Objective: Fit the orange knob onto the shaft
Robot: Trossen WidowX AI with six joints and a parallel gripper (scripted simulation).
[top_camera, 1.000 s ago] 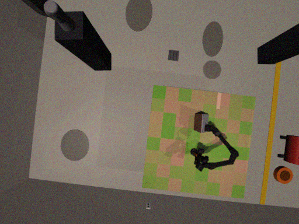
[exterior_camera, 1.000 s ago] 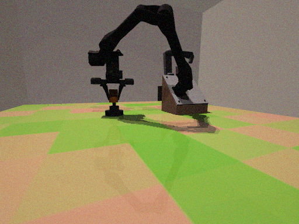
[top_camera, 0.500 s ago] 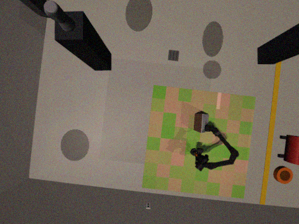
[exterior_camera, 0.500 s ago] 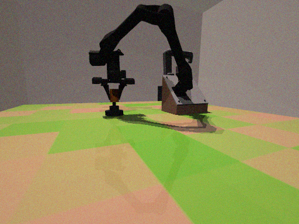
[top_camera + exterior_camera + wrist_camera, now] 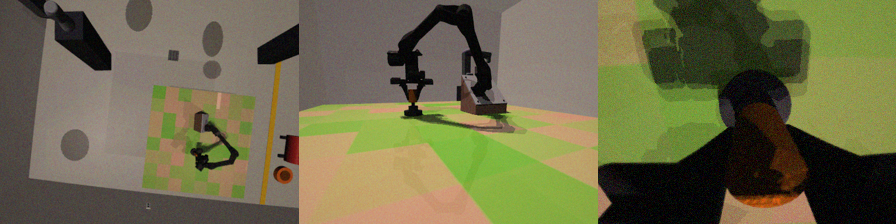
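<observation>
The orange knob lies 20 mm above my gripper tip. The rest, counted from my gripper tip: dark pedestal: 40 mm below.
</observation>
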